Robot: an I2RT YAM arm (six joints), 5 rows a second.
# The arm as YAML. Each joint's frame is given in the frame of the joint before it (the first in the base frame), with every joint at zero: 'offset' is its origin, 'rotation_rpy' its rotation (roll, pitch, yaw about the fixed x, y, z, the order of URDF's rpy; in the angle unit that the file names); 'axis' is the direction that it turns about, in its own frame. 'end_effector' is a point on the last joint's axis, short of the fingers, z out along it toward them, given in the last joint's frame.
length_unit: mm
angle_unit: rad
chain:
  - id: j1
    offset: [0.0, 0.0, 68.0]
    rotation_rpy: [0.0, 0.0, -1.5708]
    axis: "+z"
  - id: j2
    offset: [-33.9, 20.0, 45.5]
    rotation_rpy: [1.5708, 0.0, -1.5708]
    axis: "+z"
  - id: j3
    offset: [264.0, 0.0, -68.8]
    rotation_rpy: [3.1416, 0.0, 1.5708]
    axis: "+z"
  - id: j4
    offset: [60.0, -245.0, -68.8]
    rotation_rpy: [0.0, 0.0, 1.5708]
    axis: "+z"
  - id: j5
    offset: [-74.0, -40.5, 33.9]
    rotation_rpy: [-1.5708, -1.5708, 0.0]
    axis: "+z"
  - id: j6
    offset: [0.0, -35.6, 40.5]
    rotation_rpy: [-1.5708, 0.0, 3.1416]
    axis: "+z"
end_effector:
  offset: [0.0, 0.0, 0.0]
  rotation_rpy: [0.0, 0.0, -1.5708]
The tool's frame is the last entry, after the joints.
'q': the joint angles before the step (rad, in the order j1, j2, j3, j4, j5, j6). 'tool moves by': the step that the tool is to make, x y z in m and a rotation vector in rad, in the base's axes. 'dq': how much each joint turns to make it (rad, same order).
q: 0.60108, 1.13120, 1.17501, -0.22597, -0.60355, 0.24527
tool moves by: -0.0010, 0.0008, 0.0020, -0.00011, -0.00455, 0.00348
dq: 0.00513, 0.00068, 0.00779, -0.00503, 0.00210, -0.00283
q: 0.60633, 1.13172, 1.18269, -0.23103, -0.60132, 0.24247
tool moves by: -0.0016, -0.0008, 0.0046, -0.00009, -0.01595, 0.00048
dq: 0.00131, -0.00261, 0.01479, -0.01043, 0.00242, -0.01076
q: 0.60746, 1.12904, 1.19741, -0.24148, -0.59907, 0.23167
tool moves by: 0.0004, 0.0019, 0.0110, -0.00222, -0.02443, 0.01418
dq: 0.00451, 0.01802, 0.05266, -0.02772, -0.00686, -0.02089
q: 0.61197, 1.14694, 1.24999, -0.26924, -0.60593, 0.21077
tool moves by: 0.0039, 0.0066, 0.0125, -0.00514, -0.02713, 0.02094
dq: 0.01158, 0.04191, 0.07451, -0.02822, -0.00598, -0.02580
